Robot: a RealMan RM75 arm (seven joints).
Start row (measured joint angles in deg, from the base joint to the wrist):
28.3 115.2 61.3 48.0 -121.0 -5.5 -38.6
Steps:
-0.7 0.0 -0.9 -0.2 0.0 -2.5 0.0
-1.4 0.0 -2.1 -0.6 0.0 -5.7 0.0
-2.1 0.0 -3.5 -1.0 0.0 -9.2 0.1
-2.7 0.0 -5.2 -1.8 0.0 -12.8 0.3
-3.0 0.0 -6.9 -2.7 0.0 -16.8 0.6
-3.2 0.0 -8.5 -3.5 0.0 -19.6 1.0
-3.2 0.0 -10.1 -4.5 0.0 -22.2 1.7
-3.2 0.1 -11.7 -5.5 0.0 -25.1 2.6
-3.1 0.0 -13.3 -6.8 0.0 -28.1 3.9
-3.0 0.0 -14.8 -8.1 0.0 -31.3 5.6
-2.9 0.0 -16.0 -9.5 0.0 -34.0 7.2
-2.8 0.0 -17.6 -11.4 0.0 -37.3 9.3
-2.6 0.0 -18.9 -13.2 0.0 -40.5 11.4
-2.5 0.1 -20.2 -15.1 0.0 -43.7 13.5
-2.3 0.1 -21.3 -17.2 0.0 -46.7 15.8
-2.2 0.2 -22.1 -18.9 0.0 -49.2 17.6
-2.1 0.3 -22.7 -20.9 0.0 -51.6 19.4
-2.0 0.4 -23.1 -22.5 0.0 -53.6 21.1
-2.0 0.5 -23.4 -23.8 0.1 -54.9 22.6
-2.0 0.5 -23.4 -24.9 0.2 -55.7 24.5
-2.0 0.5 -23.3 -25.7 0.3 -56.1 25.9
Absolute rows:
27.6 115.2 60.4 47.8 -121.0 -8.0 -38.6
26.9 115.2 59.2 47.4 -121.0 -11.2 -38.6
26.2 115.2 57.8 47.0 -121.0 -14.7 -38.5
25.6 115.2 56.1 46.2 -121.0 -18.3 -38.3
25.3 115.2 54.4 45.3 -121.0 -22.3 -38.0
25.1 115.2 52.8 44.5 -121.0 -25.1 -37.6
25.1 115.2 51.2 43.5 -121.0 -27.7 -36.9
25.1 115.3 49.6 42.5 -121.0 -30.6 -36.0
25.2 115.2 48.0 41.2 -121.0 -33.6 -34.7
25.3 115.2 46.5 39.9 -121.0 -36.8 -33.0
25.4 115.2 45.3 38.5 -121.0 -39.5 -31.4
25.5 115.2 43.7 36.6 -121.0 -42.8 -29.3
25.7 115.2 42.4 34.8 -121.0 -46.0 -27.2
25.8 115.3 41.1 32.9 -121.0 -49.2 -25.1
26.0 115.3 40.0 30.8 -121.0 -52.2 -22.8
26.1 115.4 39.2 29.1 -121.0 -54.7 -21.0
26.2 115.5 38.6 27.1 -121.0 -57.1 -19.2
26.3 115.6 38.2 25.5 -121.0 -59.1 -17.5
26.3 115.7 37.9 24.2 -120.9 -60.4 -16.0
26.3 115.7 37.9 23.1 -120.8 -61.2 -14.1
26.3 115.7 38.0 22.3 -120.7 -61.6 -12.7

